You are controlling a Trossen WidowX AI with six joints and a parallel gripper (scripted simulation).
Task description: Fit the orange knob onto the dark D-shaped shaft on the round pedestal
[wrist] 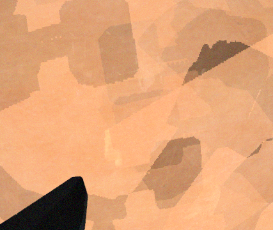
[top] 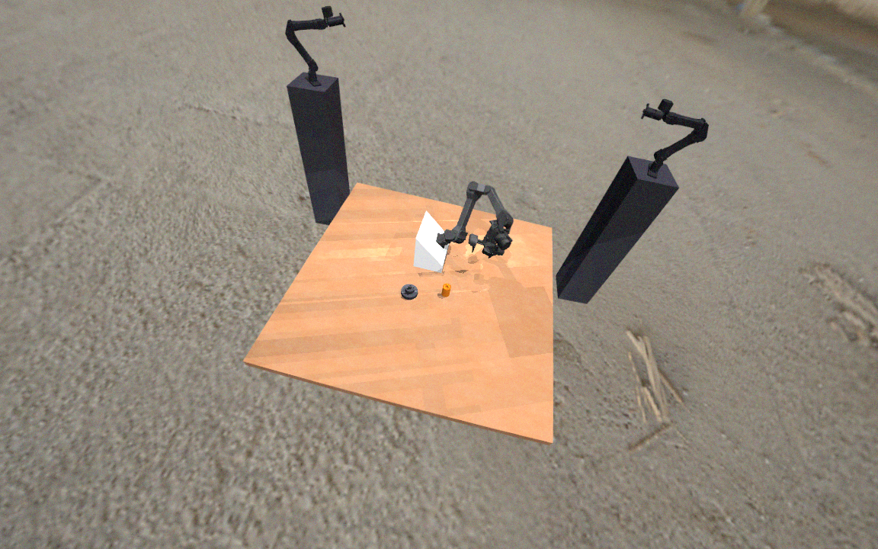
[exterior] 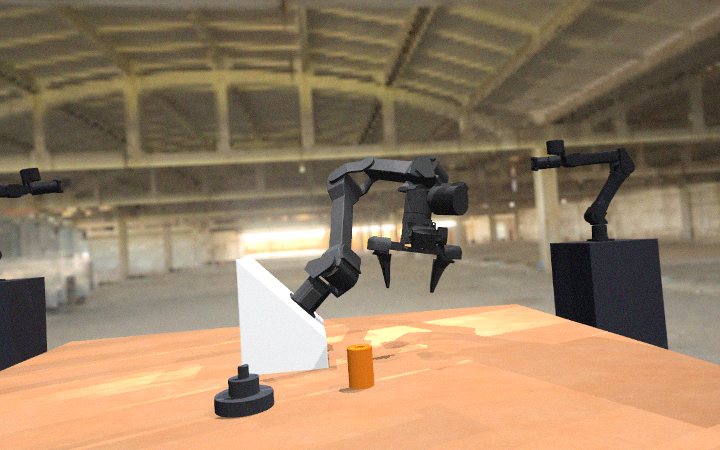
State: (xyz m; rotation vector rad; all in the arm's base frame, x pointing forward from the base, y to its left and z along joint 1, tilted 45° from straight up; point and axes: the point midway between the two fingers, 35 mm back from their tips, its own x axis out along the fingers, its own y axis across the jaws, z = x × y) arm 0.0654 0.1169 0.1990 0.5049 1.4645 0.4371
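My gripper tip is now 20 cm short of the knob, 14 cm to the left of it and 9 cm above it. From my gripper tip the other things lie so: pedestal: 32 cm to the right, 24 cm ahead, 9 cm below.
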